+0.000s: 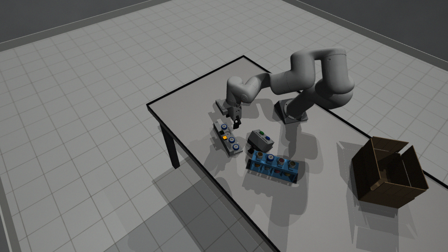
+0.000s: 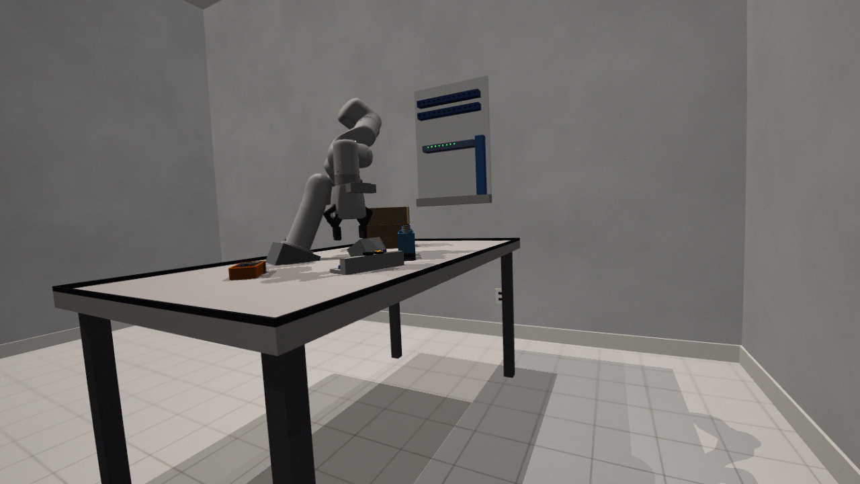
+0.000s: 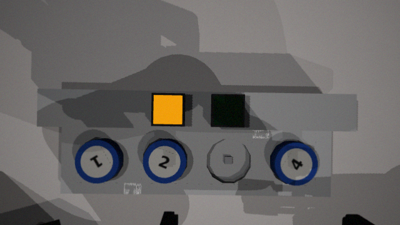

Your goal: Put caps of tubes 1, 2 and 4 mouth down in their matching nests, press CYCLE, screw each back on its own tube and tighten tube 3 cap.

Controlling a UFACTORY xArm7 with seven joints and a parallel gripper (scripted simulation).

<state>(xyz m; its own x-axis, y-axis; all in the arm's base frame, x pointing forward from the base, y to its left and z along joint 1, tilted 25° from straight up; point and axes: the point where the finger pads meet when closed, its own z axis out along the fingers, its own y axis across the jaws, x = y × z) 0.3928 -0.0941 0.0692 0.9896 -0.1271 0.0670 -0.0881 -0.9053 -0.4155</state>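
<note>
Right now my hand is 40 mm short of the cap 1, 110 mm to the right of it and 90 mm above it. Round my hand: cap 2 (30 mm ahead, 60 mm to the left, 90 mm below); then green key (120 mm behind, 120 mm to the left, 40 mm below); then cap 4 (20 mm ahead, 50 mm to the right, 90 mm below).
</note>
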